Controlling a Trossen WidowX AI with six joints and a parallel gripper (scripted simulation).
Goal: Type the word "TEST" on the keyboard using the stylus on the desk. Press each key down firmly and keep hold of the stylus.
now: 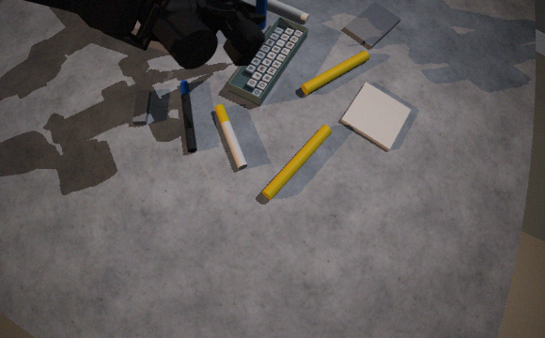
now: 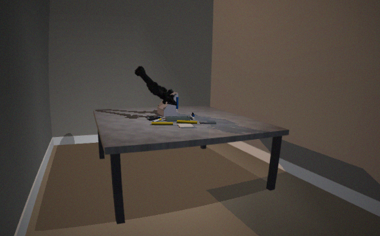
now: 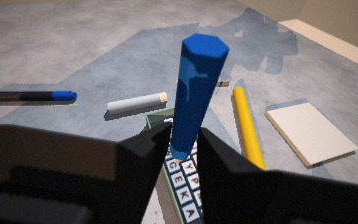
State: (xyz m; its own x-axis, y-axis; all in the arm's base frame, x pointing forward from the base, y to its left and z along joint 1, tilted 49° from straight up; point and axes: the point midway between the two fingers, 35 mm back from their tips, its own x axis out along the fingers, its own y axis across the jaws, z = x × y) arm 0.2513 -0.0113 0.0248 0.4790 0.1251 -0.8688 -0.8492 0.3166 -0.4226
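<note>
Now: the T key 110 mm below my gripper tip, 40 mm ahead of it and 10 mm to the left of it. Round my gripper tip: blue stylus (20 mm below); then yellow-and-white marker (170 mm to the right, 110 mm below, 30 mm ahead); then white cylinder (140 mm to the left, 110 mm below, 10 mm behind).
</note>
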